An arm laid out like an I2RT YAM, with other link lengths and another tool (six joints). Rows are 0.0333 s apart.
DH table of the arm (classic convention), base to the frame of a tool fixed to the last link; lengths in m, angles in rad. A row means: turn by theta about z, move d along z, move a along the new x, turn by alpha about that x. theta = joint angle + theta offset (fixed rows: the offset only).
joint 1: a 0.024; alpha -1.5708; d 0.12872; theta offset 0
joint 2: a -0.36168; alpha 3.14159; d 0; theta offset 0
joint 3: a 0.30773; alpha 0; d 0; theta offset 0.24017
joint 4: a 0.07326; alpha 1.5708; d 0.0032; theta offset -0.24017
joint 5: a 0; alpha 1.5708; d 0.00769; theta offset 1.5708
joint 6: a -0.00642; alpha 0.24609; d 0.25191; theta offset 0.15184
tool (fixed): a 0; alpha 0; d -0.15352; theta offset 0
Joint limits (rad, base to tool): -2.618..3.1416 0..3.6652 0..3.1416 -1.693..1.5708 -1.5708..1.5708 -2.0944..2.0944
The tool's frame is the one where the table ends.
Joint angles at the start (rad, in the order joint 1, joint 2, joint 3, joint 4, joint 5, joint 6):
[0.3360 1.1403 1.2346 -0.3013 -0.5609 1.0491]
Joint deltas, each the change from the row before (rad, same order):
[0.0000 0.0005 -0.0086 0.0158 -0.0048 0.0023]
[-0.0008 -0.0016 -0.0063 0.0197 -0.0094 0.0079]
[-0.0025 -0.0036 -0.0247 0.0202 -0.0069 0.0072]
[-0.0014 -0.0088 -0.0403 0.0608 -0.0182 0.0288]
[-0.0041 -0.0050 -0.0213 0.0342 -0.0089 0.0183]
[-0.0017 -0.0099 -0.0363 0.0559 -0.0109 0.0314]
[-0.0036 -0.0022 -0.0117 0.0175 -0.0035 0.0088]
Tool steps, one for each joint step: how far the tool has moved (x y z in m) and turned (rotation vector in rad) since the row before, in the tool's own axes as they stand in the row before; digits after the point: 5 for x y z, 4 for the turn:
[0.00132 0.00040 0.00118 -0.0024 -0.0071 0.0005]
[-0.00095 0.00020 -0.00009 -0.0035 -0.0145 0.0036]
[0.00626 0.00146 0.00087 -0.0043 0.0009 0.0081]
[0.00490 0.00245 0.00038 -0.0078 -0.0247 0.0193]
[0.00250 0.00015 -0.00017 0.0001 -0.0133 0.0122]
[0.00398 0.00173 -0.00078 -0.0019 -0.0215 0.0204]
[0.00192 -0.00040 -0.00011 0.0019 -0.0052 0.0059]

